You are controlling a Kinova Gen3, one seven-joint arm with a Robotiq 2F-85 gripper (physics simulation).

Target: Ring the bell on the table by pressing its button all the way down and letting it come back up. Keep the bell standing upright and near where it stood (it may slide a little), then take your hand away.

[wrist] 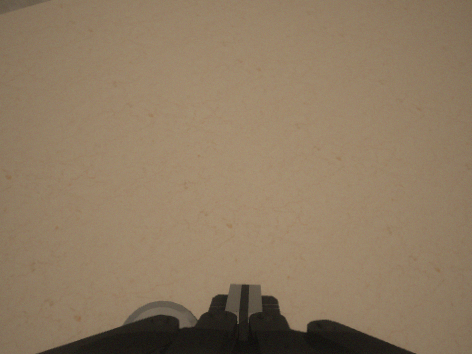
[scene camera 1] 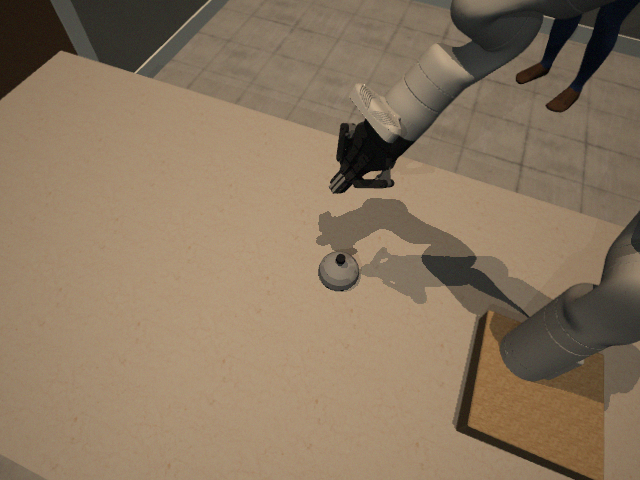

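Note:
A round silver-grey bell stands upright on the table, with its small black button on top and up. In the wrist view part of the bell shows at the bottom, left of the fingertips, and the fingers' linkage hides the rest of it, including its button. My gripper is shut and empty. It hangs in the air above the table, apart from the bell, and appears beyond it in the scene view.
The pale speckled table carries the bell. A wooden board lies at the lower right, under the arm's base. A person's legs stand on the tiled floor behind the table's far edge.

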